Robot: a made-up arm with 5 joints. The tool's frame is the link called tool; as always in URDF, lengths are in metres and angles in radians. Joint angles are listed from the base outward.
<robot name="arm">
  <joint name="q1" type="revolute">
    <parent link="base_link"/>
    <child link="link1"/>
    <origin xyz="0 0 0.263" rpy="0 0 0"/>
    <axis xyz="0 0 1"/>
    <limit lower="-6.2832" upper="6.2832"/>
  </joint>
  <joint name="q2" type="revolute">
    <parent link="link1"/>
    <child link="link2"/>
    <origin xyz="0 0 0" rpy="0 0 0"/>
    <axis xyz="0 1 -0.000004"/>
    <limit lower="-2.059" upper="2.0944"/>
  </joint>
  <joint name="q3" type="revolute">
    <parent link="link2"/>
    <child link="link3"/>
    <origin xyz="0.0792 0 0.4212" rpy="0 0 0"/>
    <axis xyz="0 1 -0.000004"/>
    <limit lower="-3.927" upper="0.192"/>
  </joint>
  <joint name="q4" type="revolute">
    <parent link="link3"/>
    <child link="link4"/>
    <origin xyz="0.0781 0 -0.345" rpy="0 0 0"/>
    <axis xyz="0 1 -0.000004"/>
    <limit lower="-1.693" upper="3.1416"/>
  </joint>
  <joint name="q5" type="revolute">
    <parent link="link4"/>
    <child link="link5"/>
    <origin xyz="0.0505 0 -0.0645" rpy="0 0 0"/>
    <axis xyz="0 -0.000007 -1"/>
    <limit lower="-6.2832" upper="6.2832"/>
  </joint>
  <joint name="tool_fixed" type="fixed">
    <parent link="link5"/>
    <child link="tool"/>
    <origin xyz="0 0 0" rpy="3.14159 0 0"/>
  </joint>
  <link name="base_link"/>
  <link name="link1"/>
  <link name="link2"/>
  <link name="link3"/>
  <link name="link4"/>
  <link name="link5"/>
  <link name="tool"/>
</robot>
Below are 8 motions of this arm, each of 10 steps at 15 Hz.
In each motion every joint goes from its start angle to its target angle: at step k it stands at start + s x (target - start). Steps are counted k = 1, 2, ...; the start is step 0. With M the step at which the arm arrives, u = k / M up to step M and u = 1 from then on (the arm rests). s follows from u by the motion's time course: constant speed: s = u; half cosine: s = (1 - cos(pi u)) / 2; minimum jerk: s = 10 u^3 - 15 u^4 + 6 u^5.
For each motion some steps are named. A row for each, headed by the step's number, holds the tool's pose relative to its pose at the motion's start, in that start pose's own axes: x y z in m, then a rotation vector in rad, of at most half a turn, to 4 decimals.
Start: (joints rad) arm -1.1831 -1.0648 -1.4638 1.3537 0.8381
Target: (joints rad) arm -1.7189 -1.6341 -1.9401 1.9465 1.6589
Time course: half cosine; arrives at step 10
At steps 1, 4, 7, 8, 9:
1: -0.0047 0.0027 -0.0113 0.0003 0.0164 0.0251
4: -0.1033 0.0344 -0.1455 0.0316 0.2342 0.3401
7: -0.3351 0.0636 -0.2546 0.1634 0.5356 0.7267
8: -0.4031 0.0687 -0.2620 0.2120 0.6071 0.8102
9: -0.4480 0.0719 -0.2622 0.2465 0.6519 0.8610

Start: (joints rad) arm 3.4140 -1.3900 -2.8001 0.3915 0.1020
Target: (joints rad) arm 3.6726 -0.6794 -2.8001 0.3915 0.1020
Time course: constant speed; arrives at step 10
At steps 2, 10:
2: -0.1029 0.0505 0.0597 -0.0429 -0.1384 0.0431
10: -0.5819 0.1722 0.1283 -0.1500 -0.6949 0.2522

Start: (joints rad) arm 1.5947 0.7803 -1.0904 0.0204 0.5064
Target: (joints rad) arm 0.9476 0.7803 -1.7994 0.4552 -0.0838
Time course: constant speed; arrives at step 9
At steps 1, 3, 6, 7, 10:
1: 0.0455 0.0260 -0.0098 -0.0053 0.0369 0.0030
3: 0.1297 0.0919 -0.0388 -0.0290 0.1116 0.0072
6: 0.2295 0.2197 -0.1056 -0.0975 0.2189 0.0094
7: 0.2535 0.2679 -0.1339 -0.1290 0.2517 0.0092
10: 0.2852 0.3689 -0.1984 -0.2042 0.3104 0.0075

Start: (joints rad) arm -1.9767 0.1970 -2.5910 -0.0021 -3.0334
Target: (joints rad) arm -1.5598 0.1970 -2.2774 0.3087 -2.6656
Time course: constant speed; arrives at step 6
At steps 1, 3, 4, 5, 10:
1: 0.0271 0.0228 0.0079 -0.0349 0.1100 0.1098
3: 0.0794 0.0776 0.0142 -0.0994 0.3386 0.3118
4: 0.1038 0.1091 0.0121 -0.1284 0.4575 0.4026
5: 0.1267 0.1427 0.0063 -0.1548 0.5792 0.4855
10: 0.1476 0.1780 -0.0033 -0.1784 0.7038 0.5596

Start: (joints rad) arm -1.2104 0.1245 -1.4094 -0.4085 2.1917
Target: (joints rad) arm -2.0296 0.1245 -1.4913 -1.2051 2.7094
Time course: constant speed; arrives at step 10
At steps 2, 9, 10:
2: 0.0605 -0.0643 -0.0159 0.2371 0.0163 0.0688
9: 0.2228 -0.2479 -0.1759 0.9842 -0.1357 0.0525
10: 0.2377 -0.2666 -0.2081 1.0681 -0.1803 0.0156

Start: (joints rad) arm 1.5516 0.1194 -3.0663 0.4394 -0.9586
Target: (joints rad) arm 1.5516 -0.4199 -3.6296 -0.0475 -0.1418
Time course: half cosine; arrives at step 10
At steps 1, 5, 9, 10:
1: 0.0088 0.0125 -0.0098 -0.0316 0.0227 0.0200
5: 0.1425 0.2029 -0.2621 -0.5479 0.5830 0.3866
9: 0.1904 0.2712 -0.5758 -0.8421 1.3426 0.6274
10: 0.1904 0.2712 -0.5920 -0.8502 1.3860 0.6338

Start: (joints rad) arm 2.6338 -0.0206 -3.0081 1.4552 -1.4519
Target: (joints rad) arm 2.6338 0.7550 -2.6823 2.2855 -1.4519
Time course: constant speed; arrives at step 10
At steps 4, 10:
4: -0.0141 -0.1180 0.2961 0.7672 -0.0917 0.0000
10: -0.0544 -0.4554 0.5697 1.9181 -0.2291 0.0000

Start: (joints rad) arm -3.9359 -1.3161 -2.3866 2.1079 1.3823
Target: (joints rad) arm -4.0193 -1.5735 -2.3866 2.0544 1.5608
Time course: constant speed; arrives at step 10
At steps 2, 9, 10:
2: -0.0152 0.0266 -0.0254 0.0584 0.0270 0.0348
9: -0.0759 0.1281 -0.1008 0.2703 0.1042 0.1472
10: -0.0853 0.1436 -0.1097 0.3014 0.1129 0.1620

